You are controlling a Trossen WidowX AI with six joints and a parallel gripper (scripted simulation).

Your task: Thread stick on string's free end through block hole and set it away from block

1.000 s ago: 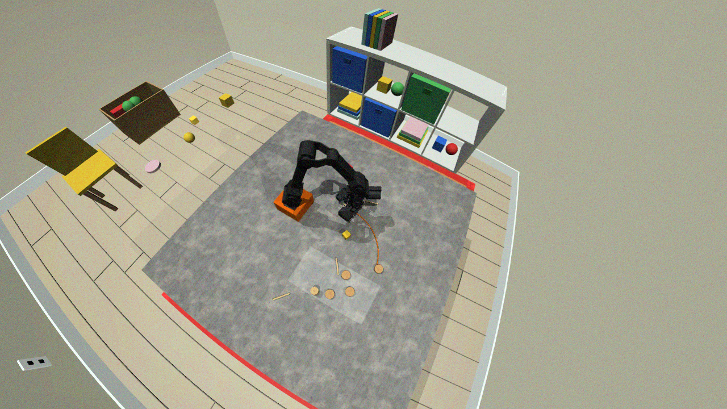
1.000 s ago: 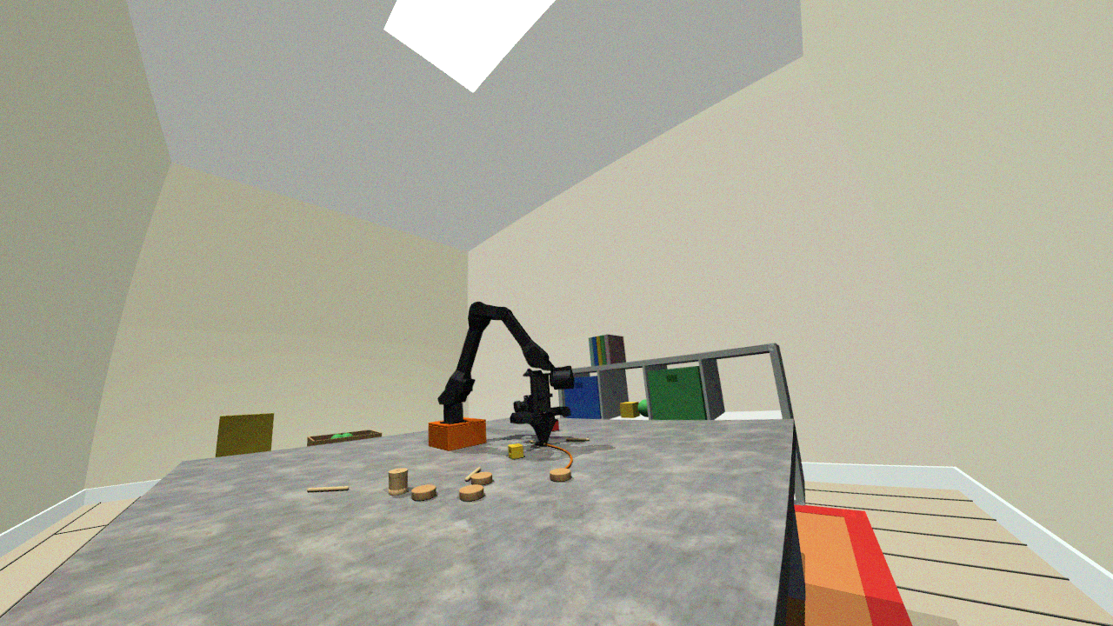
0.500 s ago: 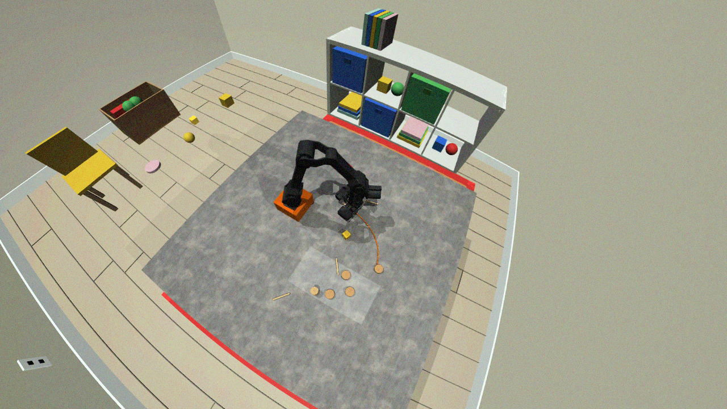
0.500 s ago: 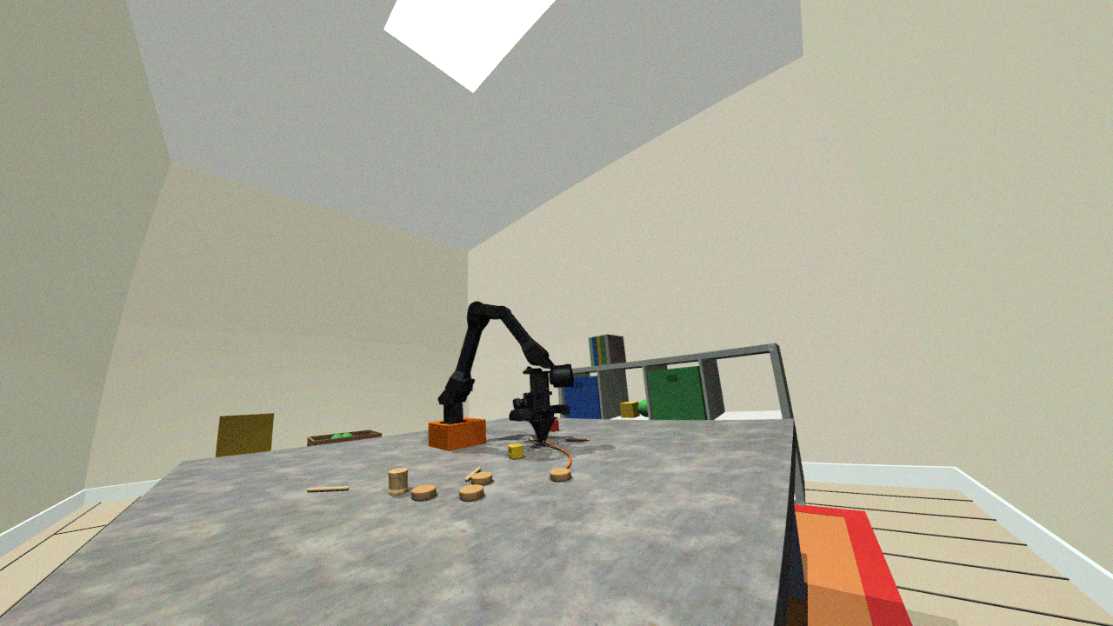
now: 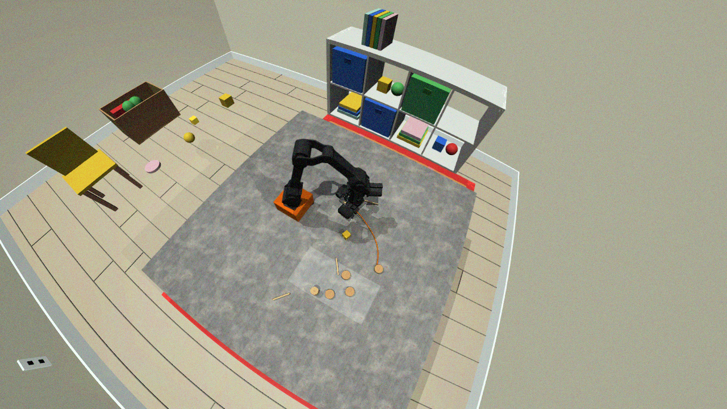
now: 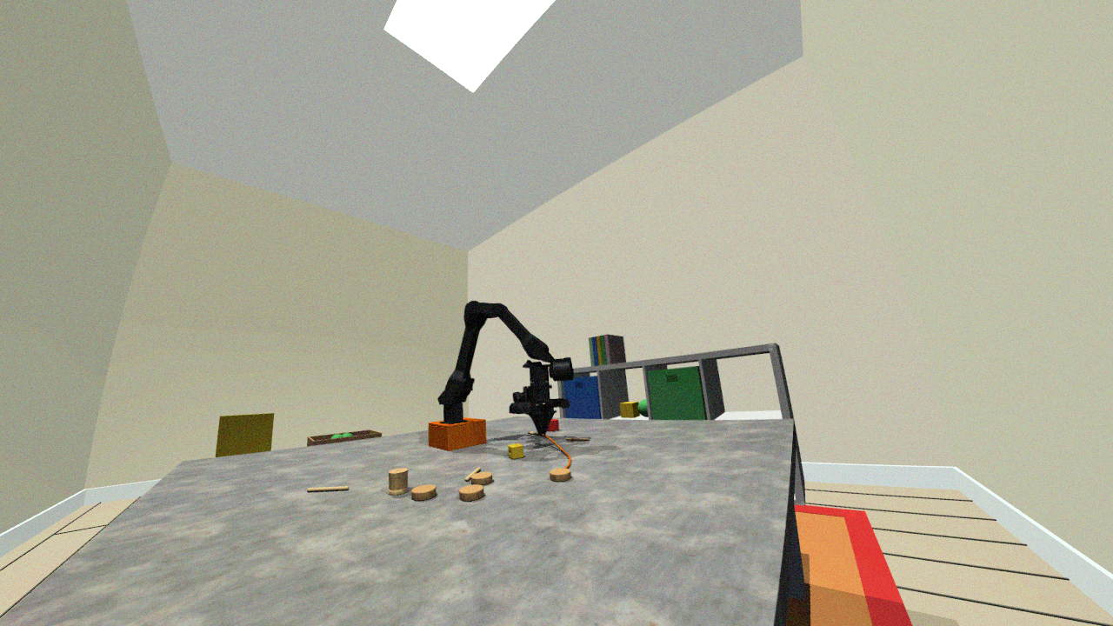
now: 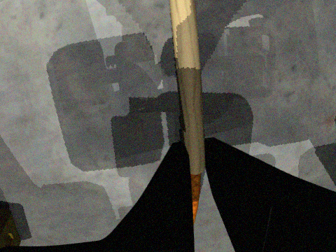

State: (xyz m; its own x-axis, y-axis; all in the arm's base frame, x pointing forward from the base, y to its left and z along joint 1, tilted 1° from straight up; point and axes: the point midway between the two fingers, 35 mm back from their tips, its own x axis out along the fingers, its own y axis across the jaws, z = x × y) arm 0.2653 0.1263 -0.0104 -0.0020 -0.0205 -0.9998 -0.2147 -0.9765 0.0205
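Right now my gripper tip is 130 mm to the left of the yellow wooden block, 30 mm short of it and 10 mm above it. Also, from my gripper tip: round wooden button (230 mm ahead, 210 mm to the right, 20 mm below); thin wooden stick (20 mm behind); red cube (220 mm to the left, 140 mm behind, 10 mm below).
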